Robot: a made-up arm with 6 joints. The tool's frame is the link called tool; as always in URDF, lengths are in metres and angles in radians. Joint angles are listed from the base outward.
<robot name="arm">
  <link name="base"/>
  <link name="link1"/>
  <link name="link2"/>
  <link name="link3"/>
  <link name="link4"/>
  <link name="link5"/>
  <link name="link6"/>
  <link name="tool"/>
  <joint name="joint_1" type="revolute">
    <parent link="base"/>
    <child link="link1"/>
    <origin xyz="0 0 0.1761" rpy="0 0 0"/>
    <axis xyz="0 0 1"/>
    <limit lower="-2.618" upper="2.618"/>
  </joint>
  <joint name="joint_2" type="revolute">
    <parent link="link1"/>
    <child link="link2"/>
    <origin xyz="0 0 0" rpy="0 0 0"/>
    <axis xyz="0.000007 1 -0.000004"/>
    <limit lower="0" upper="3.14"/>
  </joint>
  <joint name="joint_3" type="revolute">
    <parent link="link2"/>
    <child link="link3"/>
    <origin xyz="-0.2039 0 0.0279" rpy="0 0 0"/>
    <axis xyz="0.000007 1 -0.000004"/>
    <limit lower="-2.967" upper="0"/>
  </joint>
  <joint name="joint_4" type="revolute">
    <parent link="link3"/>
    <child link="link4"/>
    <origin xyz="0.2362 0 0.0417" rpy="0 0 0"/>
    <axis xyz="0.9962 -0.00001 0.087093"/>
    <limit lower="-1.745" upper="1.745"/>
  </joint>
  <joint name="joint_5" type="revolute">
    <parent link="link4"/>
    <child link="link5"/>
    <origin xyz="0 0 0" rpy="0 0 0"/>
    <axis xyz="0.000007 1 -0.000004"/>
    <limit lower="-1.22" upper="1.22"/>
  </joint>
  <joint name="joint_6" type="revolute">
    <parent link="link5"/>
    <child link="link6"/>
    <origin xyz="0.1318 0 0.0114" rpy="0 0 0"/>
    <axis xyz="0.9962 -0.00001 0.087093"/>
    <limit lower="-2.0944" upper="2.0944"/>
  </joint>
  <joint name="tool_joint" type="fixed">
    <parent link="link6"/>
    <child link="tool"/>
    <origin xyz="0 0 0" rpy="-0.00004 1.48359 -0.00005"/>
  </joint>
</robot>
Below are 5 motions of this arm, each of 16 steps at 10 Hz.
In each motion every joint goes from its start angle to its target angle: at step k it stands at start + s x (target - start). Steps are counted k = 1, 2, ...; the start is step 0. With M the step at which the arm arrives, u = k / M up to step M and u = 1 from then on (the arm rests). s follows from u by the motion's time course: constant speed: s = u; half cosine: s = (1 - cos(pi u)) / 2; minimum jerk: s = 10 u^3 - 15 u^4 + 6 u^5.
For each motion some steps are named. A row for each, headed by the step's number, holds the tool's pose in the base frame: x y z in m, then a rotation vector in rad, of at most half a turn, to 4 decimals.
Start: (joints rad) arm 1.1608 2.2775 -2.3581 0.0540 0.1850 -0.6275
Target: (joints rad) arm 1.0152 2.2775 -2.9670 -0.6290 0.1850 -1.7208
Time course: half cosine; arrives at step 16
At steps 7, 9, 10, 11, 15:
7: 0.2273 0.4372 0.4584 -1.2336 0.5257 -0.1814
9: 0.2328 0.4114 0.4984 -1.1871 0.3224 -0.5235
10: 0.2341 0.3975 0.5168 -1.1561 0.2352 -0.6932
11: 0.2344 0.3839 0.5332 -1.1233 0.1610 -0.8520
15: 0.2318 0.3475 0.5709 -1.0278 0.0044 -1.2516

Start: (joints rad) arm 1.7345 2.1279 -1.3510 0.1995 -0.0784 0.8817
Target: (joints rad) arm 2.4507 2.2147 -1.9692 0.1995 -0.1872 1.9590
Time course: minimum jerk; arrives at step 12
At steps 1, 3, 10, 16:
1: -0.0709 0.4322 0.1232 -0.8392 2.5160 1.3622
3: -0.1039 0.4385 0.1396 -0.7968 2.5456 1.4936
10: -0.3856 0.3420 0.3016 0.2371 -1.7327 -1.3609
16: -0.3947 0.3326 0.3087 0.2200 -1.6974 -1.3265

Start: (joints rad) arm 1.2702 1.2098 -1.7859 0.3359 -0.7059 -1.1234
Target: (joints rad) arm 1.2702 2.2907 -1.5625 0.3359 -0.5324 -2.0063
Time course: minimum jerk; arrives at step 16
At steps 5, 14, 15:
5: 0.1042 0.2441 0.6140 -0.3656 0.3902 0.1966
14: 0.1661 0.4608 0.1775 -1.6783 0.2729 -0.4644
15: 0.1659 0.4603 0.1689 -1.7013 0.2631 -0.4715

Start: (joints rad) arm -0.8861 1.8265 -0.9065 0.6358 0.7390 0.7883
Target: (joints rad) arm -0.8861 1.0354 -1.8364 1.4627 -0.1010 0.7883
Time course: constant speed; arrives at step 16
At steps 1, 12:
1: 0.2280 -0.1950 0.1108 2.5621 1.3351 0.6846
12: 0.1901 -0.2111 0.5563 1.1955 0.2257 1.0791

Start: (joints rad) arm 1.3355 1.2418 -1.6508 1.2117 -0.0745 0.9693
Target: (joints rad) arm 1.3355 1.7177 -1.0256 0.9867 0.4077 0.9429
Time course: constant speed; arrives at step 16
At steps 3, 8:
3: 0.0746 0.3201 0.5061 -0.6601 -1.6087 -2.2847
8: 0.0692 0.3728 0.3726 -0.6265 -2.0843 -1.8715

